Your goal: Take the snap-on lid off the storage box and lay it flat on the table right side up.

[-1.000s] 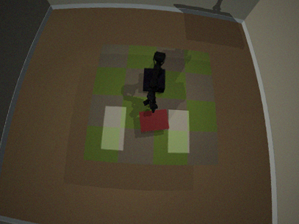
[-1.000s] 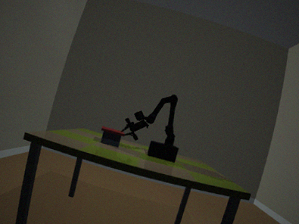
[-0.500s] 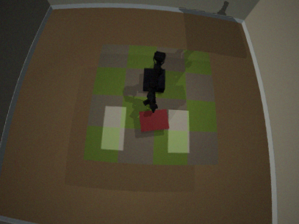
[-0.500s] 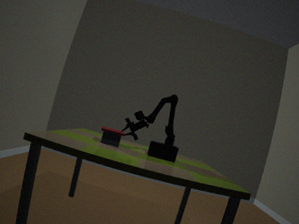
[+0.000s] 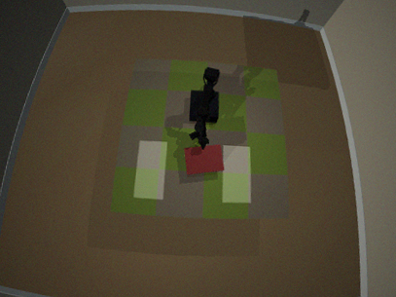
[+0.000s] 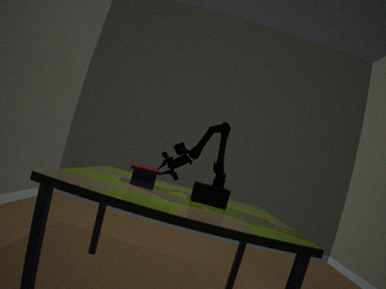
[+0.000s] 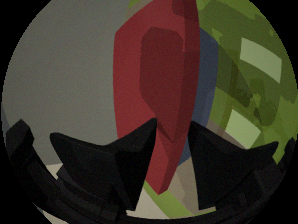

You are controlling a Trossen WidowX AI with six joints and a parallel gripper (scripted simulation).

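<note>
My gripper tip is 70 mm short of the red lid and 20 mm to the right of it. Round my gripper tip: storage box 70 mm ahead, 20 mm to the left, 50 mm below.
</note>
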